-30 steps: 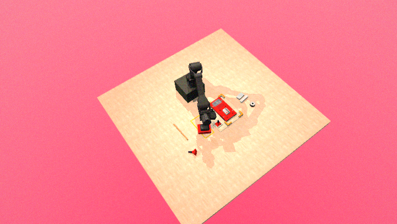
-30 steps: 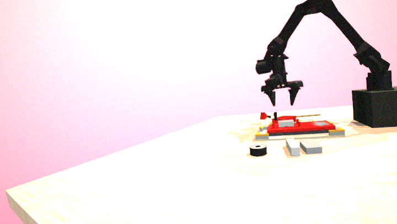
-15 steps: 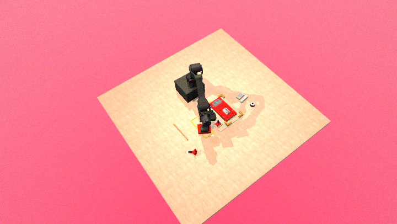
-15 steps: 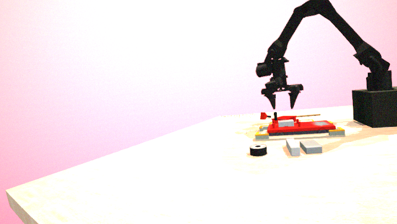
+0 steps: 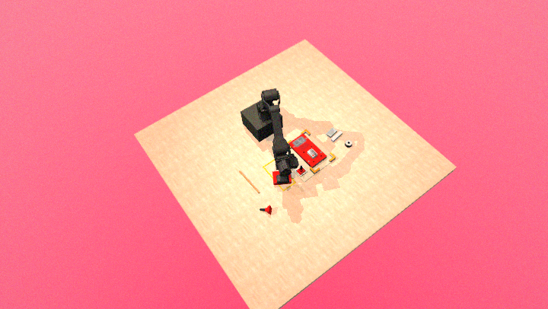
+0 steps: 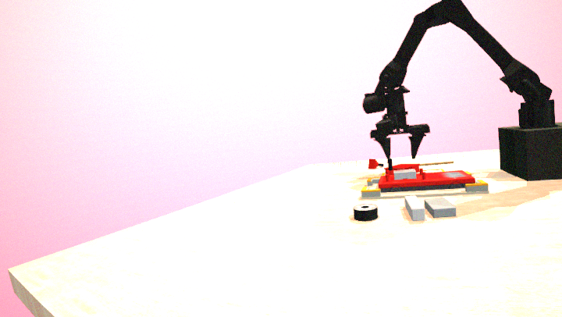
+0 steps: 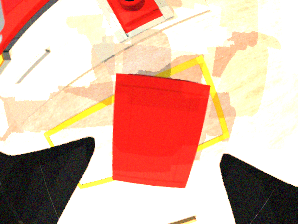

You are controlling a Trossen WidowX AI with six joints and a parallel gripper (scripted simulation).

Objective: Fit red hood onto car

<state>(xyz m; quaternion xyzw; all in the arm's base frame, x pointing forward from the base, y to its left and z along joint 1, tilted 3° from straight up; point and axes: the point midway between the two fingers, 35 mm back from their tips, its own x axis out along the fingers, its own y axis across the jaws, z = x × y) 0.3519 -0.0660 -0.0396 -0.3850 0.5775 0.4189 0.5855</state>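
The red hood lies 30 mm below my gripper tip. The rest, counted from my gripper tip: wooden stick: 60 mm behind, 170 mm to the right, 40 mm below; grey engine block: 50 mm behind, 210 mm to the left, 20 mm below.
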